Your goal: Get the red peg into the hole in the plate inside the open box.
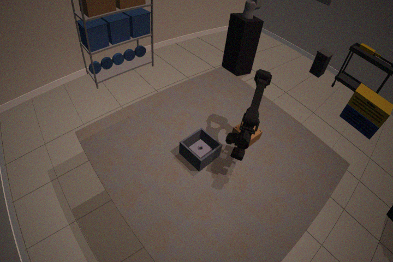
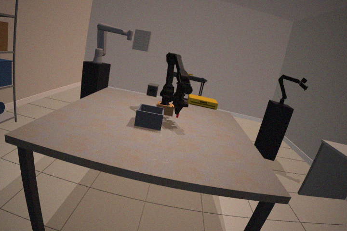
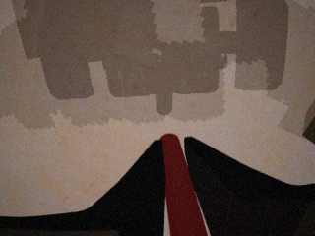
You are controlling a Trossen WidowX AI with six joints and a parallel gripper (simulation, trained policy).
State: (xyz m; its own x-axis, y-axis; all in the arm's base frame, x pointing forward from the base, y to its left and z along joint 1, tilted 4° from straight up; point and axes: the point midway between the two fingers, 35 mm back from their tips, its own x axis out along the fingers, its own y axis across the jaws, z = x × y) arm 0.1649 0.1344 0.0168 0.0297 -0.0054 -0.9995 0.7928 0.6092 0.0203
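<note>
The pale plate lies 150 mm ahead of my gripper tip, 130 mm to the right of it and 10 mm below it. From my gripper tip the other things lie so: red peg: 20 mm above, 10 mm to the left, 10 mm behind; dark grey box: 150 mm ahead, 130 mm to the right, 30 mm below.
</note>
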